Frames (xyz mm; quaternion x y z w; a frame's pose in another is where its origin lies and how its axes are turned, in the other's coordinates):
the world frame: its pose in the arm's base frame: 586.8 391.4 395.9 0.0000 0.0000 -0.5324 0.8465
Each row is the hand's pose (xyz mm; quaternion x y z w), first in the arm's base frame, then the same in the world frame.
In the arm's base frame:
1: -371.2 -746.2 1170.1 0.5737 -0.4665 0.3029 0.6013
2: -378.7 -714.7 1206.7 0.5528 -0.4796 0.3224 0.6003
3: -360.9 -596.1 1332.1 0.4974 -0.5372 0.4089 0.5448
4: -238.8 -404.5 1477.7 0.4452 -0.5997 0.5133 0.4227
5: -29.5 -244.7 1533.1 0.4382 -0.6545 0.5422 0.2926
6: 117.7 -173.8 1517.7 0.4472 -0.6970 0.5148 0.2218
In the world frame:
1: 610.5 -1356.2 774.2 0.7340 -0.0895 0.5765 0.3477
2: 578.8 -1349.3 810.8 0.7233 -0.1117 0.5925 0.3365
3: 479.6 -1281.9 936.2 0.7071 -0.1899 0.6362 0.2435
4: 359.8 -1088.9 1081.8 0.6961 -0.2706 0.6596 0.0845
5: 306.4 -831.0 1137.2 -0.7194 0.3207 -0.6148 0.0410
6: 306.3 -667.6 1121.8 -0.7496 0.3519 -0.5539 0.0863

